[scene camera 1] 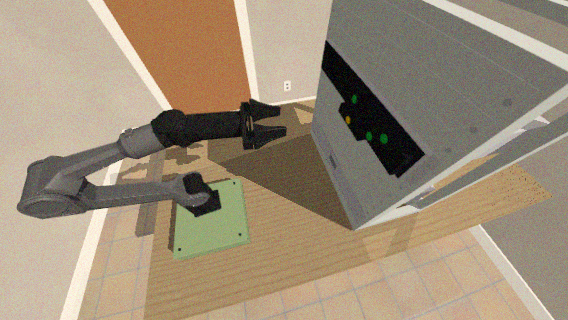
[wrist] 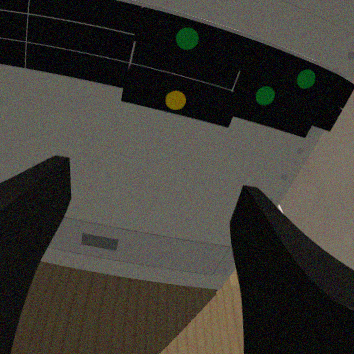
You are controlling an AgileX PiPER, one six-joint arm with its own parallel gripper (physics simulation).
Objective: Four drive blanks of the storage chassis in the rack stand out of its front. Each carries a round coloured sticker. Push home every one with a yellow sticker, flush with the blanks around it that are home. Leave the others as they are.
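The black storage chassis sits in the grey rack (scene camera 1: 345, 165) (wrist: 150, 165). A blank with a yellow sticker (scene camera 1: 348, 120) (wrist: 175, 100) stands out of the chassis's lower row. Three stickers are green: one on a blank (scene camera 1: 354, 99) (wrist: 187, 38) above the yellow one, one on a blank (scene camera 1: 369, 136) (wrist: 265, 95) beside it, and one on a blank (scene camera 1: 384, 138) (wrist: 306, 79) further to the right. My gripper (scene camera 1: 283, 121) (wrist: 153, 191) is open and empty, apart from the rack front. In the wrist view its fingertips are below the stickers. How far each blank stands out is hard to tell.
The arm's base stands on a green plate (scene camera 1: 215, 240) on the wooden table (scene camera 1: 280, 250). The rack's grey front below the chassis has a small dark slot (scene camera 1: 334, 160) (wrist: 100, 241). An orange-brown door (scene camera 1: 185, 45) and a wall with a socket (scene camera 1: 287, 86) are behind.
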